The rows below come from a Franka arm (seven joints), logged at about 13 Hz.
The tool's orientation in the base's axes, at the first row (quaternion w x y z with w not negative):
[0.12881 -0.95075 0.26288 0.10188]
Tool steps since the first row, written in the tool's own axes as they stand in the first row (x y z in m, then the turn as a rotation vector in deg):
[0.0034 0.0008 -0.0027 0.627 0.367 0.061]
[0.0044 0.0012 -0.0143 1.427 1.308 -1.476]
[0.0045 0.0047 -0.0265 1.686 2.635 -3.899]
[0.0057 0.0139 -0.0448 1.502 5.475 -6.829]
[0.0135 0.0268 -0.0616 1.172 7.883 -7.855]
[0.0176 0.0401 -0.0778 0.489 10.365 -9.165]
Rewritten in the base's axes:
[0.0028 -0.0031 0.0015 0.327 -0.583 -0.292]
[0.0049 -0.0073 0.0121 0.698 -2.200 0.773]
[0.0047 -0.0139 0.0230 0.523 -4.146 2.744]
[0.0031 -0.0276 0.0382 -0.757 -7.286 5.020]
[0.0050 -0.0470 0.0496 -2.172 -9.432 5.616]
[0.0035 -0.0648 0.0613 -3.887 -11.556 6.559]

